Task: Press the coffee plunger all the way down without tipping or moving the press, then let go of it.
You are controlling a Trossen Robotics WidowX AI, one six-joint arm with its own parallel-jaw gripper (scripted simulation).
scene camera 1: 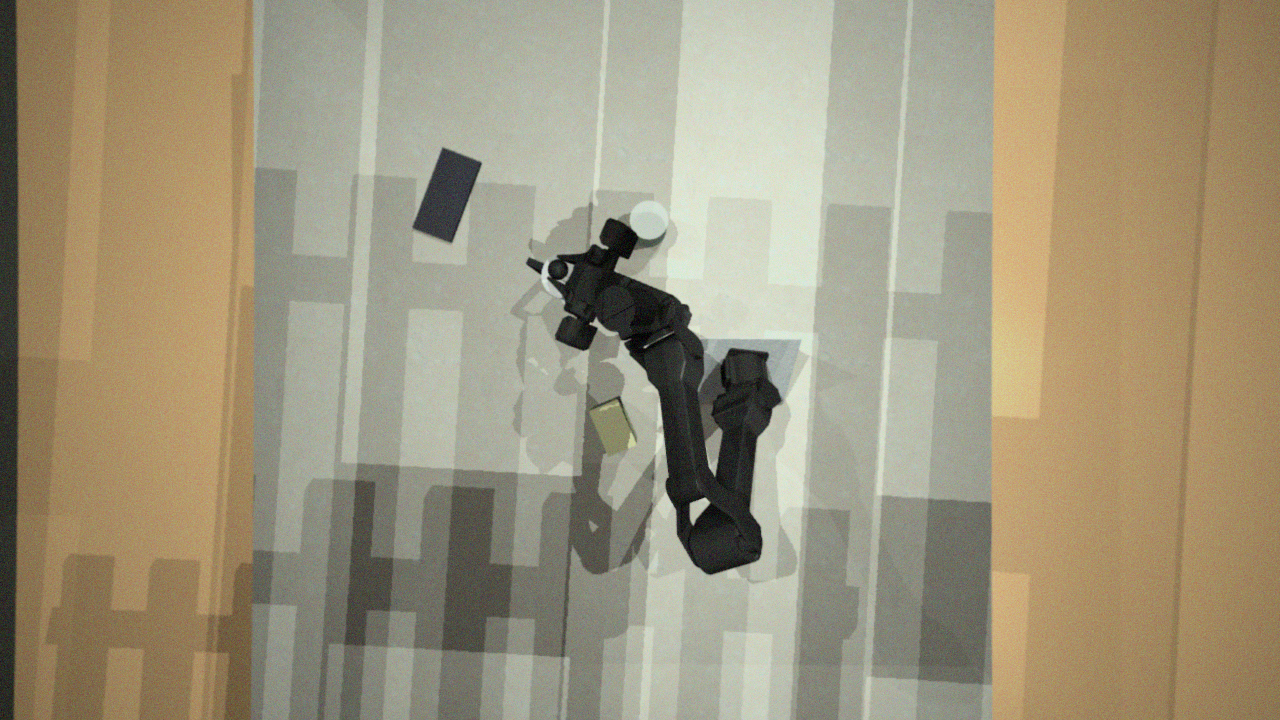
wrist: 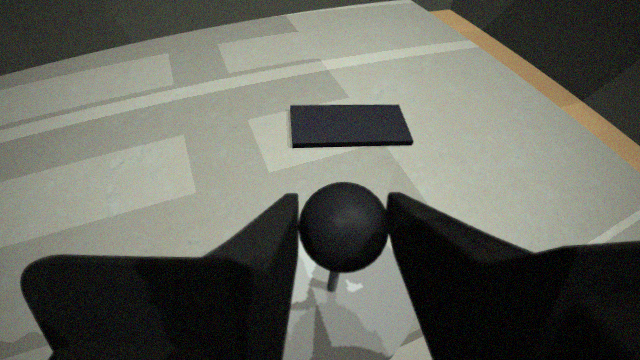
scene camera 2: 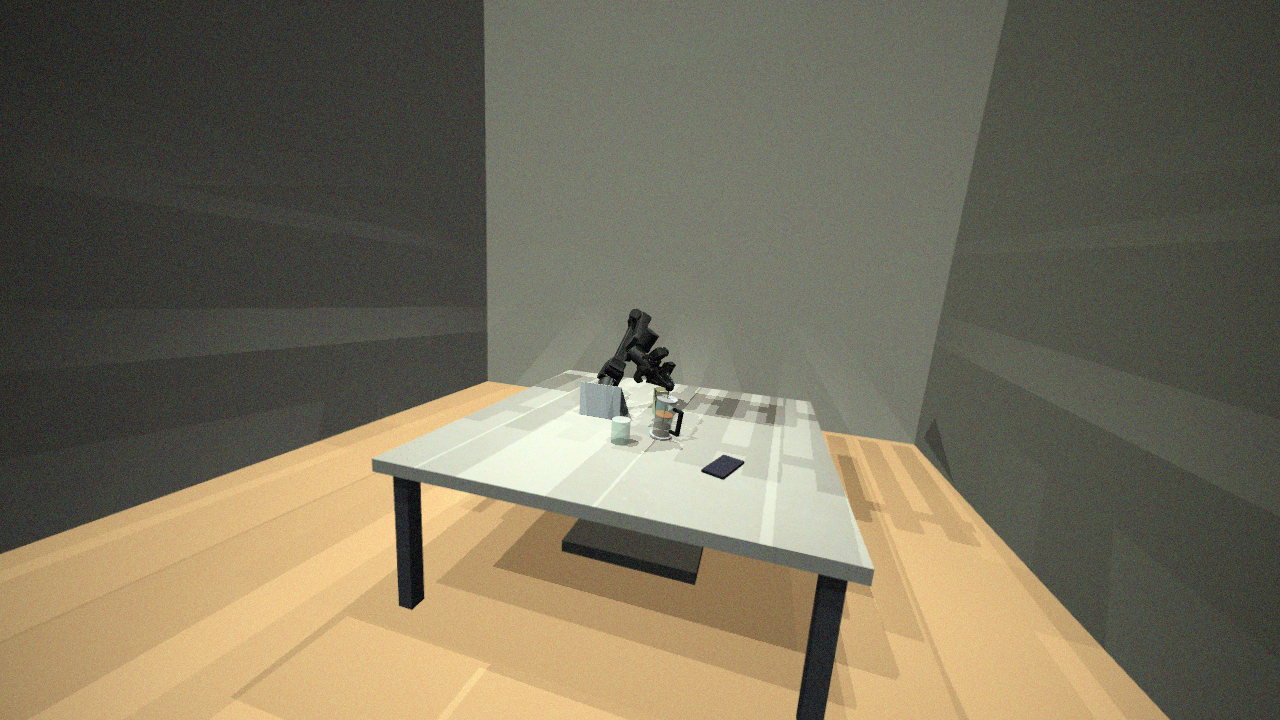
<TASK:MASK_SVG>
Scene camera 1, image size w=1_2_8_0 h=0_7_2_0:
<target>gripper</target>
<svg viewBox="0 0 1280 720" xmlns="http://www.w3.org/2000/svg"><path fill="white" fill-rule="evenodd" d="M612 218L606 220L599 236L601 244L609 247L608 249L602 249L598 245L593 244L586 253L557 255L556 257L560 260L573 264L573 271L565 285L549 276L547 277L549 282L565 299L564 311L577 317L577 319L572 316L563 318L555 334L555 339L582 351L589 349L598 330L597 327L590 325L590 322L593 323L596 318L595 307L600 293L610 286L638 287L641 284L645 284L614 271L619 257L630 258L638 241L638 236L627 225Z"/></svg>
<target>yellowish box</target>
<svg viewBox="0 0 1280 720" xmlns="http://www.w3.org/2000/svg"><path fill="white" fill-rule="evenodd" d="M620 395L593 406L589 410L608 457L637 445L637 435Z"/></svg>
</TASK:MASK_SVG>
